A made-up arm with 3 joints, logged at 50 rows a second.
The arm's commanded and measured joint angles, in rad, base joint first. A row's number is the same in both.
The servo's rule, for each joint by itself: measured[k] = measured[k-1] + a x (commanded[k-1-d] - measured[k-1]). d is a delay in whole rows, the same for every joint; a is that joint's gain. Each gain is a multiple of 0.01, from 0.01 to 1. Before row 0 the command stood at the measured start. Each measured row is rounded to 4 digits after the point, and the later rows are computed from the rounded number. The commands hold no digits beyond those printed.
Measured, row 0:
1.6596 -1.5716 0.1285
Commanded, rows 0 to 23:
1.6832 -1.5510 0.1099
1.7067 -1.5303 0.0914
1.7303 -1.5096 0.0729
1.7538 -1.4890 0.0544
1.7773 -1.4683 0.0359
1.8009 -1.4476 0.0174
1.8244 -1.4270 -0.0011
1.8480 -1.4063 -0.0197
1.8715 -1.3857 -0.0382
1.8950 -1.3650 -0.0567
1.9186 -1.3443 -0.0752
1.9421 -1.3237 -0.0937
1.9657 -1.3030 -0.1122
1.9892 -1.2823 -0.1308
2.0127 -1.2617 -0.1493
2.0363 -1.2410 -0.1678
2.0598 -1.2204 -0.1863
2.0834 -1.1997 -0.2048
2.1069 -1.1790 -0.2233
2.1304 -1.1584 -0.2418
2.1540 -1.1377 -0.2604
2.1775 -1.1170 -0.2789
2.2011 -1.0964 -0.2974
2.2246 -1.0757 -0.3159
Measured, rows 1 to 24:
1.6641 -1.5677 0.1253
1.6722 -1.5606 0.1195
1.6832 -1.5509 0.1116
1.6966 -1.5391 0.1019
1.7119 -1.5256 0.0907
1.7288 -1.5108 0.0782
1.7470 -1.4949 0.0647
1.7662 -1.4781 0.0504
1.7862 -1.4605 0.0353
1.8069 -1.4424 0.0197
1.8281 -1.4238 0.0036
1.8498 -1.4048 -0.0129
1.8718 -1.3855 -0.0298
1.8941 -1.3659 -0.0470
1.9166 -1.3461 -0.0644
1.9393 -1.3261 -0.0820
1.9622 -1.3060 -0.0997
1.9852 -1.2858 -0.1176
2.0083 -1.2655 -0.1356
2.0315 -1.2452 -0.1537
2.0548 -1.2248 -0.1718
2.0781 -1.2043 -0.1900
2.1015 -1.1838 -0.2083
2.1249 -1.1633 -0.2266
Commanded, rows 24 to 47:
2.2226 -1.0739 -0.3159
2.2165 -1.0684 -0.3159
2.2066 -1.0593 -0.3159
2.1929 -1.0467 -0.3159
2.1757 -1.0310 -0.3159
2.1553 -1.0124 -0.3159
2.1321 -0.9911 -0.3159
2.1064 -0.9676 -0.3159
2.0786 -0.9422 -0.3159
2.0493 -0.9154 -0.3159
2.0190 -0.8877 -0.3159
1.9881 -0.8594 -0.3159
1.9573 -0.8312 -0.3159
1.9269 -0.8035 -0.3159
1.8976 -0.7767 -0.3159
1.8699 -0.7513 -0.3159
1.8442 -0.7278 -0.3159
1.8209 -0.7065 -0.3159
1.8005 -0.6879 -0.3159
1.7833 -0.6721 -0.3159
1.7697 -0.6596 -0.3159
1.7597 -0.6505 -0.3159
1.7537 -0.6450 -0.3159
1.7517 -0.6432 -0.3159
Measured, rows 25 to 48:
2.1435 -1.1463 -0.2418
2.1574 -1.1315 -0.2544
2.1667 -1.1178 -0.2649
2.1717 -1.1043 -0.2736
2.1725 -1.0904 -0.2808
2.1692 -1.0756 -0.2868
2.1622 -1.0595 -0.2917
2.1516 -1.0420 -0.2958
2.1377 -1.0230 -0.2992
2.1209 -1.0026 -0.3020
2.1015 -0.9808 -0.3044
2.0800 -0.9577 -0.3064
2.0567 -0.9337 -0.3080
2.0320 -0.9090 -0.3093
2.0065 -0.8839 -0.3104
1.9805 -0.8587 -0.3113
1.9546 -0.8338 -0.3121
1.9292 -0.8096 -0.3127
1.9047 -0.7865 -0.3132
1.8816 -0.7648 -0.3137
1.8603 -0.7448 -0.3141
1.8412 -0.7269 -0.3144
1.8246 -0.7113 -0.3147
1.8107 -0.6984 -0.3149

